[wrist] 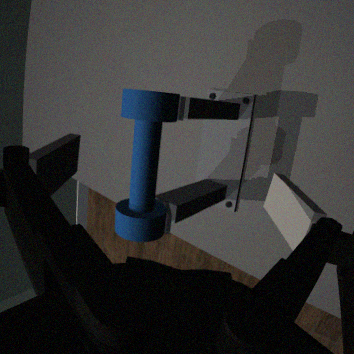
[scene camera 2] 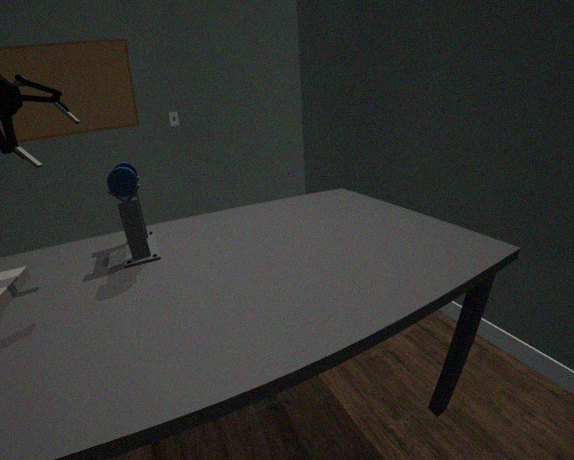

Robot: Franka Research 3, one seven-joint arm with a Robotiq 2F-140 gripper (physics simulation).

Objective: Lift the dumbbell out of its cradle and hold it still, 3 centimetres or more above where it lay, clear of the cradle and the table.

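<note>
The blue dumbbell rests across the tops of the two grey uprights of its cradle. The cradle's base plate is on the table. In the wrist view the dumbbell's bar runs nearly upright in the picture, left of the middle between the fingers, with a wide head at each end. My gripper is wide open and empty. In the scene view it is tilted, above and to the left of the dumbbell, apart from it.
A pale, box-like object is partly in view on the table at the left edge of the scene view. Shadows lie beside the cradle. A cork board and a light switch are on the wall behind.
</note>
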